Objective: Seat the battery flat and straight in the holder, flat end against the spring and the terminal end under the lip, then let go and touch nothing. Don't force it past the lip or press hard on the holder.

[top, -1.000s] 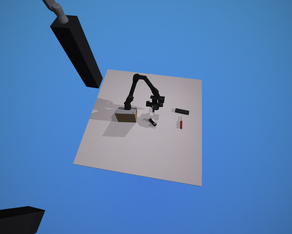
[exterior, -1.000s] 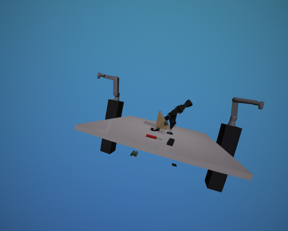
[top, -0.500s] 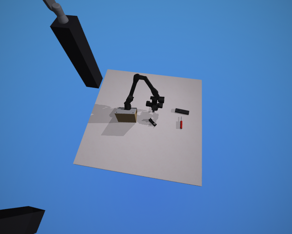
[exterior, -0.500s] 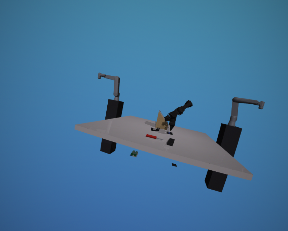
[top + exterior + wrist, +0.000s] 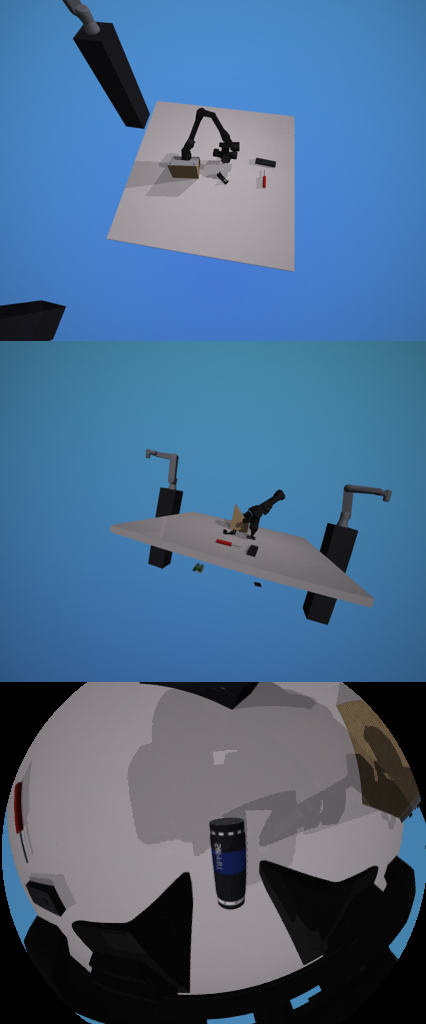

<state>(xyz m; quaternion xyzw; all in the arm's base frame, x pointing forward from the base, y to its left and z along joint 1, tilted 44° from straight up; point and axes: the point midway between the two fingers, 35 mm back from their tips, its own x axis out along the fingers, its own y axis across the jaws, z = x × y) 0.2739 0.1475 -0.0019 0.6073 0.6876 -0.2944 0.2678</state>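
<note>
Right now the battery is 10 mm below my gripper tip. From my gripper tip the other things lie so: red-handled screwdriver 330 mm ahead, 100 mm to the right, 10 mm below; black box 330 mm ahead, 30 mm to the left, 10 mm below.
</note>
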